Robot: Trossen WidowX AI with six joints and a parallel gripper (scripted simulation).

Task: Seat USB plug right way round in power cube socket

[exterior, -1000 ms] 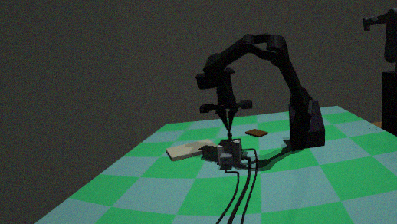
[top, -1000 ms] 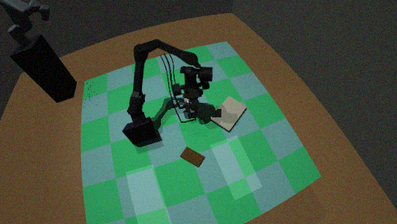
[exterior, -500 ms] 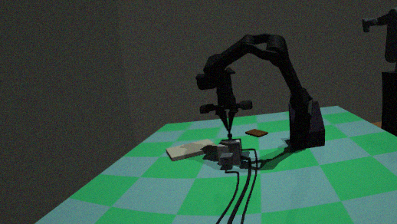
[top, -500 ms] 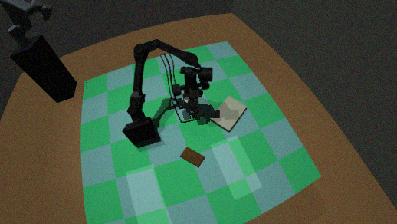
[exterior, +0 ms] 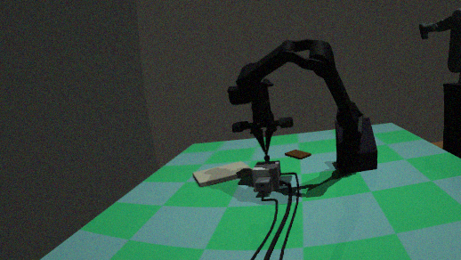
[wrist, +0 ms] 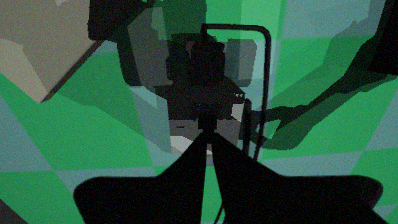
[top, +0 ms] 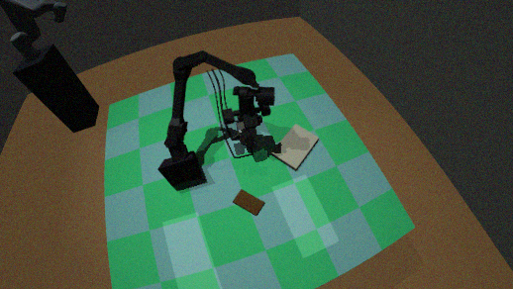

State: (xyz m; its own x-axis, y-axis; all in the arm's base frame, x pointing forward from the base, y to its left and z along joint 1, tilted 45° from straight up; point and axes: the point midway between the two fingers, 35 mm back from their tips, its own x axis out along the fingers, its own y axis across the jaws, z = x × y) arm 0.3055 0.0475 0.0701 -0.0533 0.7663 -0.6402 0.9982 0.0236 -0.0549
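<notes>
My gripper tip is 20 mm above the USB plug. Round my gripper tip: small brown block: 300 mm to the right, 110 mm below, 80 mm behind.
</notes>
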